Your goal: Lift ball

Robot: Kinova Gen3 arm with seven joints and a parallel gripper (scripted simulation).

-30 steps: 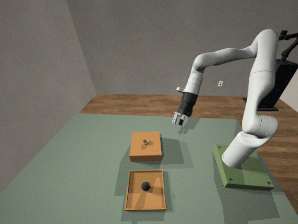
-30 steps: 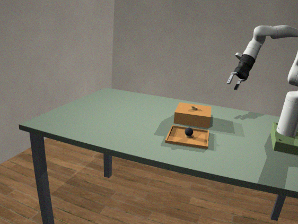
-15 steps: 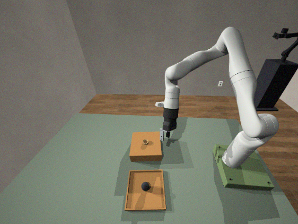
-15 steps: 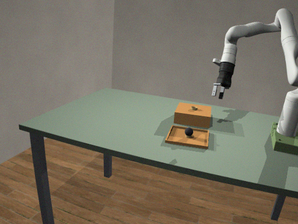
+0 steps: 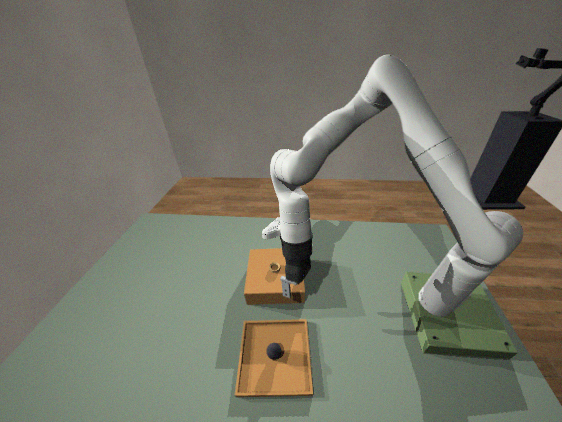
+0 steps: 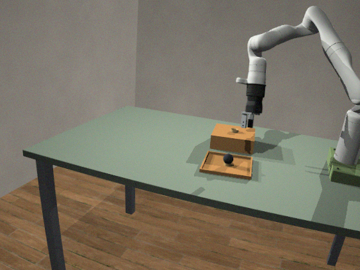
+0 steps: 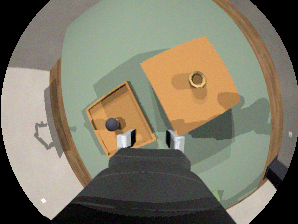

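Right now my hand is 5 cm short of the dark ball, 13 cm to the right of it and 11 cm above it. From my hand the other things lie so: shallow orange tray (5 cm ahead, 13 cm to the left, 14 cm below); then orange stand (6 cm ahead, 12 cm to the right, 9 cm below).
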